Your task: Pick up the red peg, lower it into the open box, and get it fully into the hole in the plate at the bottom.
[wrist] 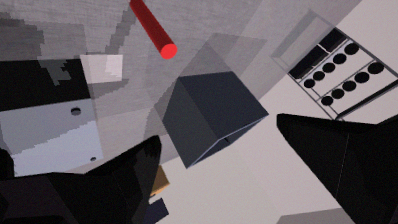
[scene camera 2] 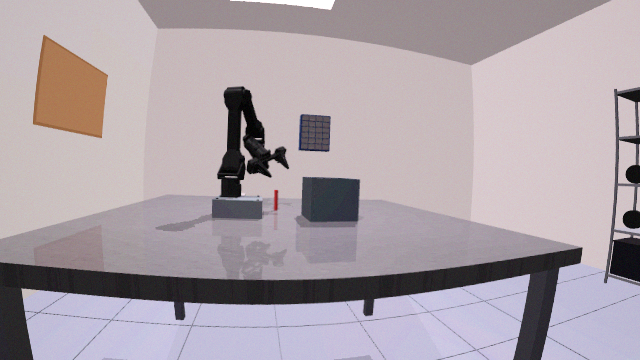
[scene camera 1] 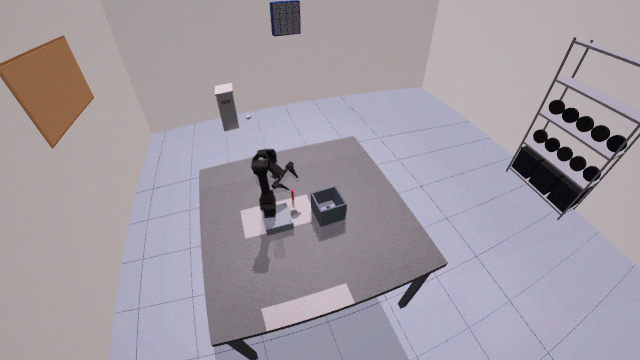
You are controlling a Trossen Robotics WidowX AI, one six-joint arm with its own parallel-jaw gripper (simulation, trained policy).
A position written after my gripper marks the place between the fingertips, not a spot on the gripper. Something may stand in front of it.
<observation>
In view: my gripper [scene camera 2: 280, 172] and a dark box [scene camera 2: 324, 199].
The dark box also shows in the wrist view [wrist: 206, 113] and in scene camera 1 [scene camera 1: 335, 214]. My gripper shows as well in the wrist view [wrist: 217, 130].
</observation>
